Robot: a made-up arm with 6 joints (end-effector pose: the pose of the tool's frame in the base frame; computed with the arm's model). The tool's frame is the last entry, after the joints.
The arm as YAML. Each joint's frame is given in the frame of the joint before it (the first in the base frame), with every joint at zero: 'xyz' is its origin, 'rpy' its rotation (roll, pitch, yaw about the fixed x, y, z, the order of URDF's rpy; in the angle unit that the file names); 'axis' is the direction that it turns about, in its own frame. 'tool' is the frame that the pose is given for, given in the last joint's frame.
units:
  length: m
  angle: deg
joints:
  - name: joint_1
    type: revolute
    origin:
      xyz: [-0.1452, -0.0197, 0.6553]
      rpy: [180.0, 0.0, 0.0]
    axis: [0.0, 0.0, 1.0]
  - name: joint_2
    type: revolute
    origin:
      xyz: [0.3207, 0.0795, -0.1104]
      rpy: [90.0, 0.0, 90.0]
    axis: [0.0, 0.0, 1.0]
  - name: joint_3
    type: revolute
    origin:
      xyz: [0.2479, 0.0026, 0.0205]
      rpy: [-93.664, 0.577, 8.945]
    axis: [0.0, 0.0, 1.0]
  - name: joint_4
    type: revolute
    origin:
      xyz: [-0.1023, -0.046, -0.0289]
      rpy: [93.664, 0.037, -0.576]
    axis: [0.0, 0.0, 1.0]
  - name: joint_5
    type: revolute
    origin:
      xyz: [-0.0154, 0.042, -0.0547]
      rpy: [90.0, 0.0, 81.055]
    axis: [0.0, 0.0, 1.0]
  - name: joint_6
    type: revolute
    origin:
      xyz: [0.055, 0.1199, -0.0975]
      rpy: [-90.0, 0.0, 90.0]
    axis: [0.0, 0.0, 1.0]
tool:
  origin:
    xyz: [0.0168, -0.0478, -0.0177]
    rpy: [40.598, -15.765, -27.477]
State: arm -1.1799 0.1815 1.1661 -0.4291 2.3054 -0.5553
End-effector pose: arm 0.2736 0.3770 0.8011 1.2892 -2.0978 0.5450
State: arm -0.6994 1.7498 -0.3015 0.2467 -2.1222 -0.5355
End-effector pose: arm -0.0027 0.0719 0.6697 0.4723 1.5945 1.2463
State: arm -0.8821 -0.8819 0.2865 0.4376 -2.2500 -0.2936
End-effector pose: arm 0.0994 0.1180 0.7746 -0.8714 0.9262 -0.6842
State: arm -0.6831 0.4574 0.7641 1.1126 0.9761 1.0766
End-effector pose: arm 0.5183 0.0083 0.7687 1.4557 -1.1893 -0.0991
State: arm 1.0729 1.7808 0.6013 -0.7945 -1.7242 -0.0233
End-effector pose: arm 0.0446 -0.2180 0.6258 1.7880 1.5043 -0.8119
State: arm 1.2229 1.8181 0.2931 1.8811 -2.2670 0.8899
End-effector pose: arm -0.2929 -0.3274 0.6990 1.0237 -0.8534 2.8239
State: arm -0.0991 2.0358 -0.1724 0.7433 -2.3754 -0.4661
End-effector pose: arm 0.0330 -0.0761 0.6758 1.2018 1.1637 1.6434
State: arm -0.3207 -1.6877 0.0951 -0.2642 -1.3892 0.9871
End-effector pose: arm 0.2281 -0.1765 0.8909 -0.7221 0.4124 -0.7205
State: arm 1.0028 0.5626 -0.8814 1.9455 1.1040 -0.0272
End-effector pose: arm -0.1561 -0.4892 0.7726 -2.3856 0.9639 1.0046
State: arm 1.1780 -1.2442 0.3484 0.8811 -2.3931 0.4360
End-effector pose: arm -0.0743 -0.2704 0.7646 1.4454 1.2268 -1.9856
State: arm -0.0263 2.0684 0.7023 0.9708 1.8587 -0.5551
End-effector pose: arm 0.2817 -0.1035 0.5090 -0.1546 0.1737 2.6379
